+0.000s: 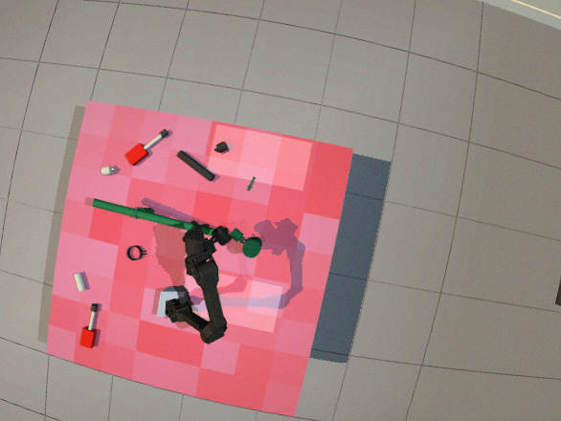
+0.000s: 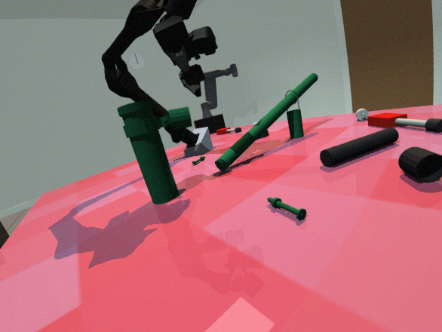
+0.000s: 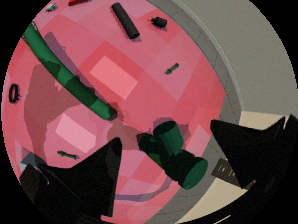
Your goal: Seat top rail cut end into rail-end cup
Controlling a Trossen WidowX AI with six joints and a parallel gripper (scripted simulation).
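Now: gripper tip 10 mm past the rail-end cup, 70 mm to the left of it and 60 mm above it. Also, from my gripper tip: short green post (40 mm ahead, 380 mm to the left, 110 mm below); then black tube (270 mm ahead, 170 mm to the left, 200 mm below); then black cap (360 mm ahead, 80 mm to the left, 200 mm below).
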